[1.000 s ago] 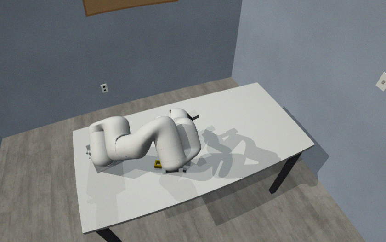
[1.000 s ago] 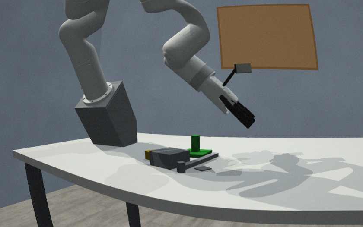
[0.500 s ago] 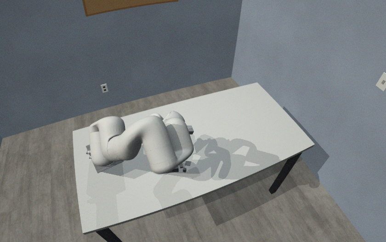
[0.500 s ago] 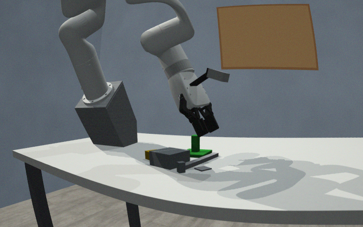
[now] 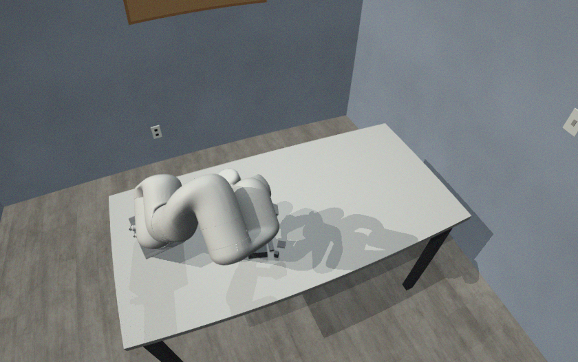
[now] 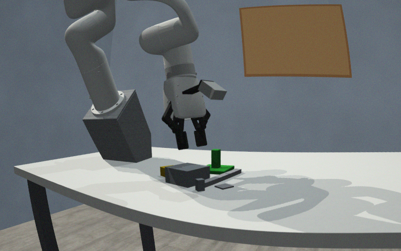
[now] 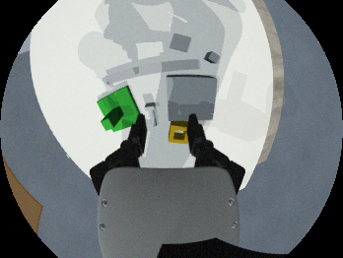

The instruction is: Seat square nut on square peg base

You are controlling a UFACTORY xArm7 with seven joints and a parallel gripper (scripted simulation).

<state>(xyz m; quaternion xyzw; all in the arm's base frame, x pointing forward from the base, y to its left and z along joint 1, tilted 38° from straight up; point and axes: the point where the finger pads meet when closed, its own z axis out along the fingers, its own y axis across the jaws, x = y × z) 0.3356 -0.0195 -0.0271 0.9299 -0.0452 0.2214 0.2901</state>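
Now: hand 10 mm short of the grey block, 40 mm to the left of it and 70 mm above it. Round my hand: small cube 70 mm ahead, 90 mm to the right, 80 mm below; then flat tile 110 mm ahead, 40 mm to the right, 90 mm below; then long bar 70 mm ahead, 20 mm to the left, 90 mm below.
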